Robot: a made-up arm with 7 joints. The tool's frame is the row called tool. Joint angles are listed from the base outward. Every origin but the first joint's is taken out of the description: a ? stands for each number. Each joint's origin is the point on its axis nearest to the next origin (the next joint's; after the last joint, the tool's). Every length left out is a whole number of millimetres.
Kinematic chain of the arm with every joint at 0, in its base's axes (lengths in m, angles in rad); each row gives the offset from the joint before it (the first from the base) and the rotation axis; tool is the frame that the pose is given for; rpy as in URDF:
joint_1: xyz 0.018 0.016 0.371 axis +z
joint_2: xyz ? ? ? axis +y
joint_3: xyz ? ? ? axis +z
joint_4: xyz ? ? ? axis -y
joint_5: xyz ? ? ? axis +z
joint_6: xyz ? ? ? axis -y
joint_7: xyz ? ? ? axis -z
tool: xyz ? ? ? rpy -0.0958 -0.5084 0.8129
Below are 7 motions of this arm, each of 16 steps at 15 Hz.
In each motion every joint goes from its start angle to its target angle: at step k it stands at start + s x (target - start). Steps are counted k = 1, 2, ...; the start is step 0. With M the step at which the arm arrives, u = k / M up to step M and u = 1 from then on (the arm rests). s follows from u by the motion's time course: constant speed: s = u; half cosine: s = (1 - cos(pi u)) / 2; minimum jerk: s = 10 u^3 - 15 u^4 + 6 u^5.
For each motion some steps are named. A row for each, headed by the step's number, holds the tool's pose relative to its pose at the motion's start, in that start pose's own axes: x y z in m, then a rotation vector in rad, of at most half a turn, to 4 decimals.
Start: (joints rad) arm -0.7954 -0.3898 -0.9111 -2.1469 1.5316 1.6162 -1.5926
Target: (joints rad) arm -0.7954 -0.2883 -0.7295 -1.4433 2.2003 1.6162 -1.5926
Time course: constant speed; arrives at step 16
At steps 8, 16:
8: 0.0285 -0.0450 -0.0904 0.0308 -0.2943 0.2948
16: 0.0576 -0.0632 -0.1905 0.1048 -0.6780 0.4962

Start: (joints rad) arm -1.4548 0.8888 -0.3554 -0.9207 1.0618 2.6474 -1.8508
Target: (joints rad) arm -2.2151 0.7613 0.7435 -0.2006 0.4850 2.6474 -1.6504
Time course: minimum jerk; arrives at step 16
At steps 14, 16:
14: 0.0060 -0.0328 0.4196 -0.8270 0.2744 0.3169
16: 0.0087 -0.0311 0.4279 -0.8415 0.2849 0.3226

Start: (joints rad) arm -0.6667 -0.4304 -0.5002 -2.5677 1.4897 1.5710 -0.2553
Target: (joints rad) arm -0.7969 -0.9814 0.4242 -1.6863 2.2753 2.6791 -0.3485
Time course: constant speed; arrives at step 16
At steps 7, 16:
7: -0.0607 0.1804 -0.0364 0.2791 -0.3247 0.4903
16: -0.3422 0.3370 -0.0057 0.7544 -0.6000 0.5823

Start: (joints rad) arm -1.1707 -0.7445 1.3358 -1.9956 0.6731 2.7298 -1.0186
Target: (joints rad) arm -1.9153 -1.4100 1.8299 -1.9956 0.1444 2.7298 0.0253
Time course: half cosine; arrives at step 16
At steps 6, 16:
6: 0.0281 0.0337 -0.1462 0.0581 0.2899 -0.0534
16: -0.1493 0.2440 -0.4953 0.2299 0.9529 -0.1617

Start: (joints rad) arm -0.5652 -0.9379 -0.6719 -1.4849 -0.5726 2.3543 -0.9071
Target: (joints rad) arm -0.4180 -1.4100 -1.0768 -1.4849 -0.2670 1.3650 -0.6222
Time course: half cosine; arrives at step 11
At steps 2, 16:
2: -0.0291 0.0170 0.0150 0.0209 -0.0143 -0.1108
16: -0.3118 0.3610 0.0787 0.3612 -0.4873 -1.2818

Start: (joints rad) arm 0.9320 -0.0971 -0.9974 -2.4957 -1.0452 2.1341 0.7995
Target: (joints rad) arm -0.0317 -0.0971 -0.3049 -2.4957 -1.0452 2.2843 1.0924
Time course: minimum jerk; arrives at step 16
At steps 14, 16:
14: -0.0750 -0.0415 -0.0005 -0.2130 0.0613 -0.4634
16: -0.0761 -0.0420 -0.0006 -0.2166 0.0628 -0.4705

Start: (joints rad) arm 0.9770 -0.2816 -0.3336 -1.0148 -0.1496 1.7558 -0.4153
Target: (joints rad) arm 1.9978 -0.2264 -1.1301 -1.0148 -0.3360 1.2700 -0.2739
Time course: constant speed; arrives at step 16
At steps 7, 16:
7: -0.0552 -0.0290 -0.0699 0.2314 0.0794 -0.1548
16: -0.0832 -0.0325 -0.1928 0.5405 0.2562 -0.2772

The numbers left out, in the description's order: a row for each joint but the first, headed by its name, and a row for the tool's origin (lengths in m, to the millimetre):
joint_2: 0.003 0.003 0
joint_3: -0.002 0 0.492
joint_4: 0.13 0.002 0
joint_5: -0.069 0 0.23
joint_6: -0.017 -0.029 0
joint_7: 0.07 0 0.035
tool: 0.015 -0.005 0

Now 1 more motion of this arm.
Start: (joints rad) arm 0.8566 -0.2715 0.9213 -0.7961 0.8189 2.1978 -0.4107
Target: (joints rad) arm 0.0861 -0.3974 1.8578 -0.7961 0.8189 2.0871 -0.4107
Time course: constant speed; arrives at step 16
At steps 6, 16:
6: -0.0292 0.0448 -0.0791 0.1498 0.0427 -0.0428
16: -0.1473 0.1092 -0.1932 0.3765 0.1451 -0.2017

